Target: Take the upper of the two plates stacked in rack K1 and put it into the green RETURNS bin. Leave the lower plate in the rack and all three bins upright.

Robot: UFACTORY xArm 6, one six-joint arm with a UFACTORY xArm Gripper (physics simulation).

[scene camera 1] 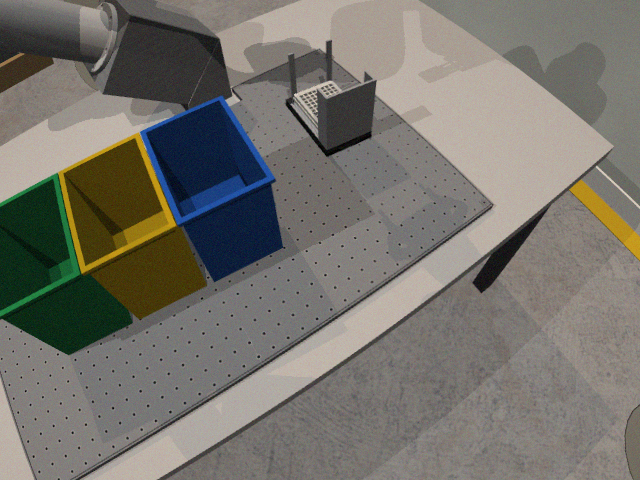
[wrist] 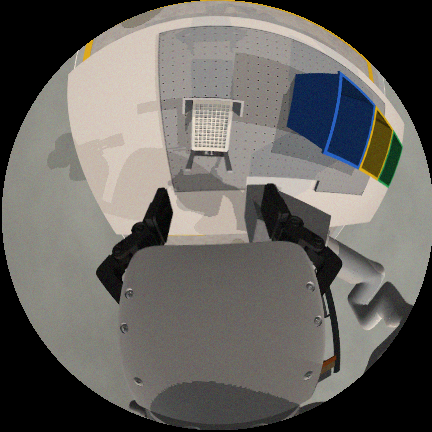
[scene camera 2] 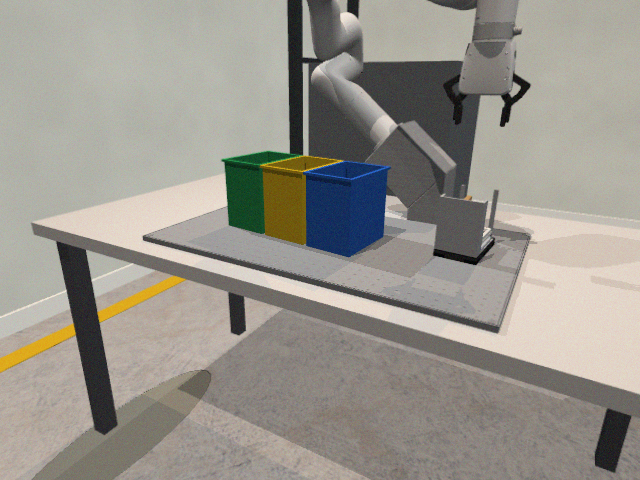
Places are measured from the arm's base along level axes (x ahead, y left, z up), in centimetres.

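Where they show: gripper, fingertip midpoint: [wrist: 215,197] [scene camera 2: 479,125]; arm's base, link origin: [scene camera 1: 102,38] [scene camera 2: 389,140].
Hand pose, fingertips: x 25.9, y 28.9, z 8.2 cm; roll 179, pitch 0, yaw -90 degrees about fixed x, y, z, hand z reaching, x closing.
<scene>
Things, the pixels of their centre, and the offset from my fingertips. Level surfaces: height alone.
- Rack K1, body centre: [scene camera 1: 327,93] [wrist: 210,131] [scene camera 2: 468,221] dx +0.6, dy +0.6, dz -21.5 cm
- upper plate, body centre: [scene camera 1: 329,108] [wrist: 210,124] dx +1.6, dy +0.5, dz -24.5 cm
- green RETURNS bin, body centre: [scene camera 1: 59,270] [scene camera 2: 265,190] [wrist: 375,147] dx +6.1, dy -52.5, dz -19.5 cm
- yellow bin, body centre: [scene camera 1: 135,231] [scene camera 2: 303,197] [wrist: 357,132] dx +7.7, dy -39.4, dz -19.5 cm
- blue bin, body centre: [scene camera 1: 215,192] [scene camera 2: 347,206] [wrist: 328,112] dx +9.3, dy -26.3, dz -19.5 cm
- perforated board, surface height: dz -28.5 cm
Rack K1 [scene camera 1: 348,116] [scene camera 2: 460,224] [wrist: 228,161] stands upright, with a grey wall at one end and thin posts at the other. The upper plate [scene camera 1: 311,98] [wrist: 211,125], white with a grid of wells, lies flat in it; the lower plate is mostly hidden beneath. The green RETURNS bin [scene camera 1: 72,315] [scene camera 2: 244,196] [wrist: 391,160] is upright at the far end of the bin row from the rack. My gripper [scene camera 2: 480,123] [wrist: 215,197] is open and empty, high above the table in the rack's area, pointing down. In the wrist view the rack shows beyond the fingertips.
The yellow bin [scene camera 1: 149,281] [scene camera 2: 284,204] and blue bin [scene camera 1: 237,232] [scene camera 2: 341,217] [wrist: 315,110] stand upright; blue is nearest the rack. A grey angular block [scene camera 1: 165,62] [scene camera 2: 413,165] at the arm's foot is near the rack and blue bin. Rack and bins stand on a perforated board [scene camera 1: 232,320].
</scene>
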